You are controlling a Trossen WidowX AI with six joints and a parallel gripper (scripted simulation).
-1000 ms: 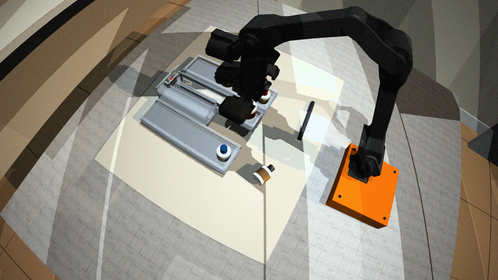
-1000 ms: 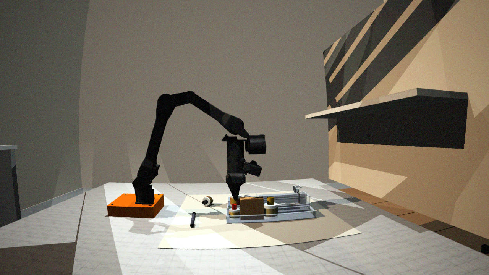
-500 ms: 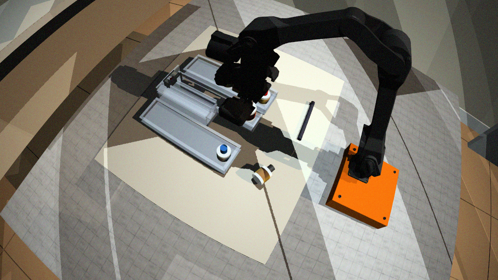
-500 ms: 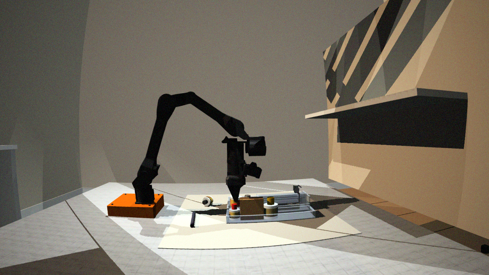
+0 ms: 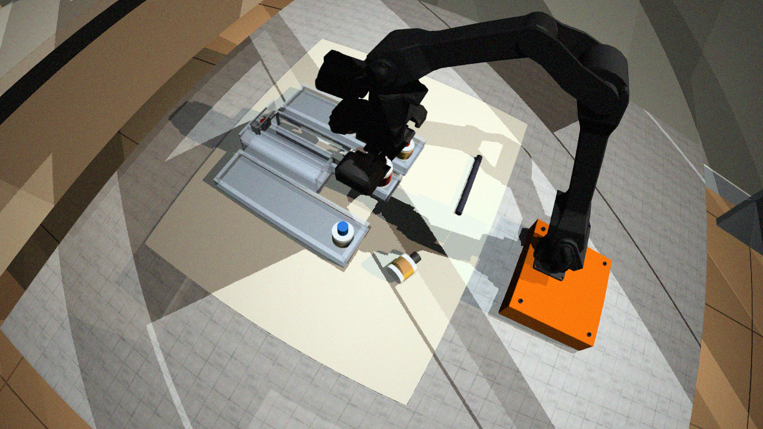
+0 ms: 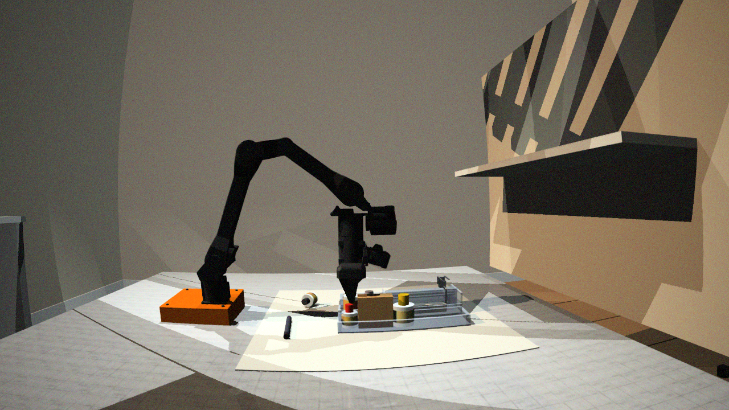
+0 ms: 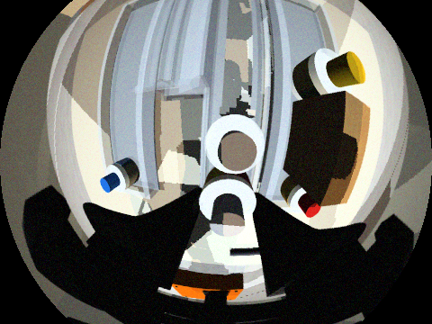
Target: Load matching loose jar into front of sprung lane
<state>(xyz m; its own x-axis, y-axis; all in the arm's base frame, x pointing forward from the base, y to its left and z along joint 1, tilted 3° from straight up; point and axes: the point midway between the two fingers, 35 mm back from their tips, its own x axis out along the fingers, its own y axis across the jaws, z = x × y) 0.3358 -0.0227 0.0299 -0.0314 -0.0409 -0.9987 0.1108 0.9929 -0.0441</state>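
Right now my gripper tip is 5 cm short of the cream mat and 4 cm above it. The rest, counted from my gripper tip: cardboard box 8 cm to the right, 4 cm ahead; black rod 15 cm behind, 8 cm to the right, 4 cm below.
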